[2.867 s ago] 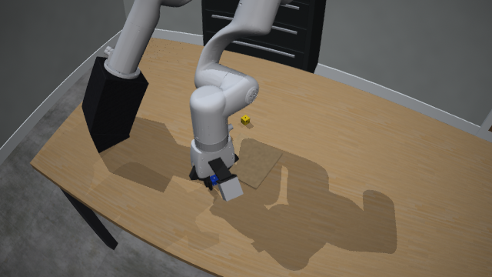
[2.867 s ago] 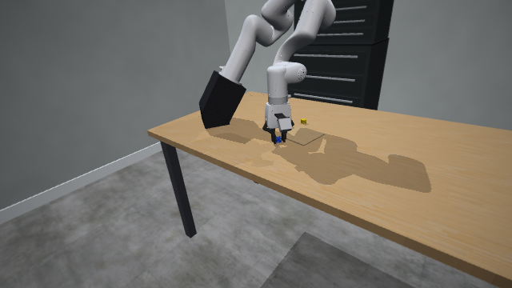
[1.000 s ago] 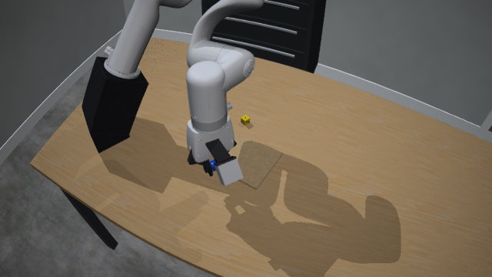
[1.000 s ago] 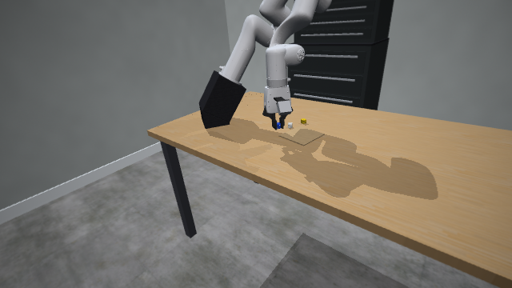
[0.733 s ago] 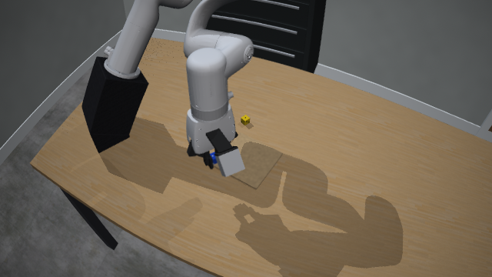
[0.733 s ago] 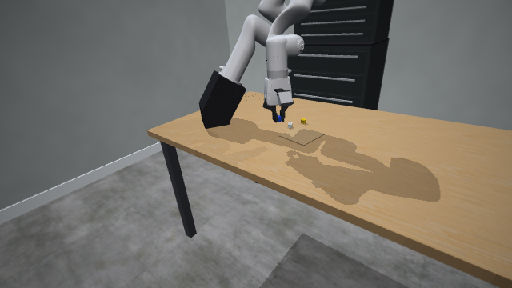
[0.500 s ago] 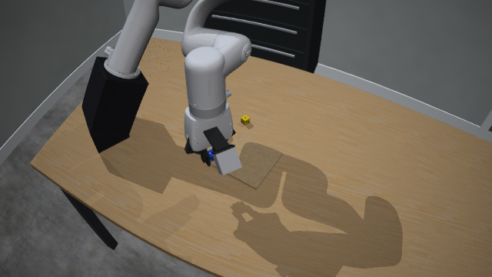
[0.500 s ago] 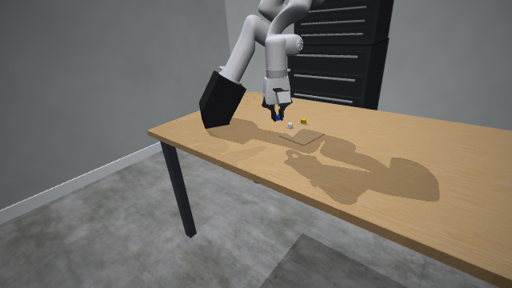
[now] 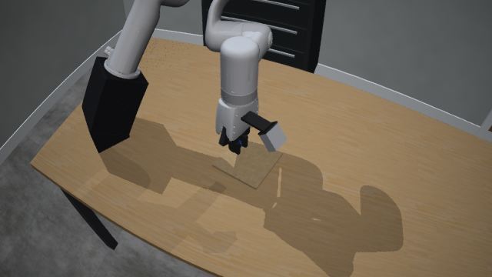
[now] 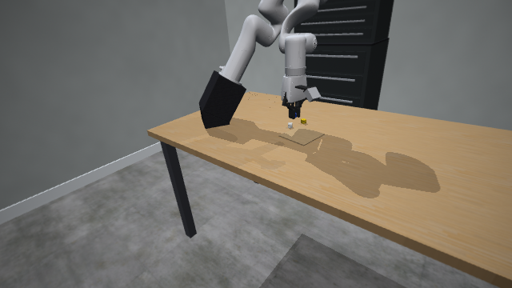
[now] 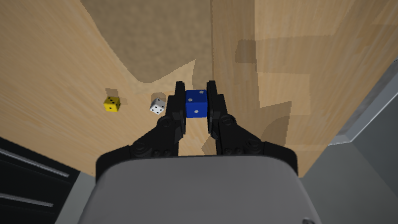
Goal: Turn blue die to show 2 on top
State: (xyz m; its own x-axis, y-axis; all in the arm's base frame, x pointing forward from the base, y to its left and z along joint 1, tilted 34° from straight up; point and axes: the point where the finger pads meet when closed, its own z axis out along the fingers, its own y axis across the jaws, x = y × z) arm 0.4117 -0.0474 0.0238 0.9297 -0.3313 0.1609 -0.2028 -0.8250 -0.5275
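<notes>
My hand is 10 mm short of the mat, 50 mm to the right of it and 120 mm above it. The rest, counted from my hand: blue die (10 mm behind, 10 mm below); then white die (90 mm behind, 90 mm to the left, 110 mm below); then yellow die (60 mm behind, 170 mm to the left, 110 mm below).
</notes>
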